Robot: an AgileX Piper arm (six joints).
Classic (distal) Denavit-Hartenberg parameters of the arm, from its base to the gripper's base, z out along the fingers. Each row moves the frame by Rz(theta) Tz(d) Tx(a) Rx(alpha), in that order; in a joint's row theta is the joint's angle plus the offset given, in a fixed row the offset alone. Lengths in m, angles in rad.
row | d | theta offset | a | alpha
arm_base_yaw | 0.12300 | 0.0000 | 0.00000 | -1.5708
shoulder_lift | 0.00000 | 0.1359 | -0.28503 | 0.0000
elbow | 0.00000 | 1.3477 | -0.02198 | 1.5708
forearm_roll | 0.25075 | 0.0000 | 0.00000 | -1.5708
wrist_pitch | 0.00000 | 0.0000 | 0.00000 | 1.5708
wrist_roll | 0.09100 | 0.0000 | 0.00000 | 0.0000
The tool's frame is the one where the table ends.
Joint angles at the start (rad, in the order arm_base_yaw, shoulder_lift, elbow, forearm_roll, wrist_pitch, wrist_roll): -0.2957, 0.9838, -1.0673, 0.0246, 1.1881, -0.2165
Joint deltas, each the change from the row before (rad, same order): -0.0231, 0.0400, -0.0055, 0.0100, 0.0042, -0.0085; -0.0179, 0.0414, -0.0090, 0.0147, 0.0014, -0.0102; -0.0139, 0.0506, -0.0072, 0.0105, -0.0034, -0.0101; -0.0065, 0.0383, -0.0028, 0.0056, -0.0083, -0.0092; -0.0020, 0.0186, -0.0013, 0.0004, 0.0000, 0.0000; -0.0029, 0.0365, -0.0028, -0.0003, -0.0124, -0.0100; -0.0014, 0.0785, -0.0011, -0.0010, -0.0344, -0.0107; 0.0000, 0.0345, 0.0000, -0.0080, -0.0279, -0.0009; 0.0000, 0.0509, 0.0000, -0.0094, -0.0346, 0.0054; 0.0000, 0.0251, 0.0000, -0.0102, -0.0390, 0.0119
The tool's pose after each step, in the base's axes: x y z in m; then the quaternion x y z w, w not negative. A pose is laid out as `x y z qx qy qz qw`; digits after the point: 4 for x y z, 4 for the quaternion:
0.1684 -0.0525 0.3609 0.0474 0.9658 -0.0518 0.2497
0.1771 -0.0576 0.3560 0.0526 0.9695 -0.0437 0.2353
0.1880 -0.0634 0.3486 0.0561 0.9738 -0.0360 0.2176
0.1965 -0.0675 0.3419 0.0561 0.9766 -0.0311 0.2054
0.2003 -0.0693 0.3384 0.0574 0.9782 -0.0286 0.1974
0.2084 -0.0731 0.3317 0.0548 0.9804 -0.0270 0.1871
0.2258 -0.0802 0.3150 0.0520 0.9844 -0.0224 0.1666
0.2339 -0.0840 0.3074 0.0514 0.9851 -0.0253 0.1622
0.2448 -0.0891 0.2954 0.0537 0.9864 -0.0269 0.1532
0.2517 -0.0926 0.2898 0.0583 0.9851 -0.0329 0.1584

